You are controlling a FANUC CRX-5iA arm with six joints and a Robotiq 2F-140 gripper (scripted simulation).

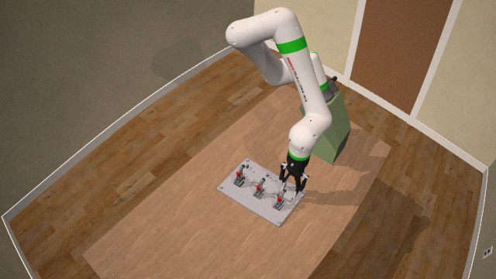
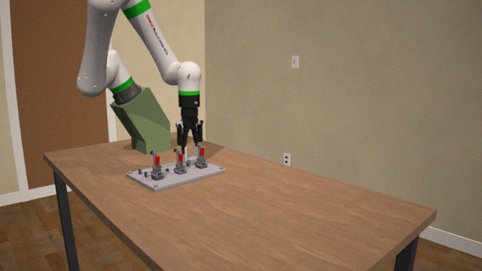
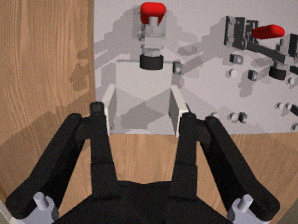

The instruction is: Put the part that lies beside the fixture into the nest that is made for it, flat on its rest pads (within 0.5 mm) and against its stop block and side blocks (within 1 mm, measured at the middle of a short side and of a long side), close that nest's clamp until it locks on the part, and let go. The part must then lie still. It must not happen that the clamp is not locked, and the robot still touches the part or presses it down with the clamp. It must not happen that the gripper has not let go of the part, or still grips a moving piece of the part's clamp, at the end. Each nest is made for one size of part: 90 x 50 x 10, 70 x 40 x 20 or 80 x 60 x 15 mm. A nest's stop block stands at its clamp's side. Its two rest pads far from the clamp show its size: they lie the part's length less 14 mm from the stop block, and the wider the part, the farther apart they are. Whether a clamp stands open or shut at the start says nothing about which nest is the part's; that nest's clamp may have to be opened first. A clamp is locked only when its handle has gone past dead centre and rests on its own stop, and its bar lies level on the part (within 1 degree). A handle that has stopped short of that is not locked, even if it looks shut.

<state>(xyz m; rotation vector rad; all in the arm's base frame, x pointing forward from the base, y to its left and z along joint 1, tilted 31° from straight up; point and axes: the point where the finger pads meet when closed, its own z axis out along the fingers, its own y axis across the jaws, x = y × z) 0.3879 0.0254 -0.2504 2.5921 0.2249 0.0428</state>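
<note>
The light grey part lies 30 mm below my hand. Also, from my hand: grey fixture plate: 100 mm to the right, 70 mm ahead, 60 mm below; toggle clamp: 80 mm ahead, 10 mm to the left.
</note>
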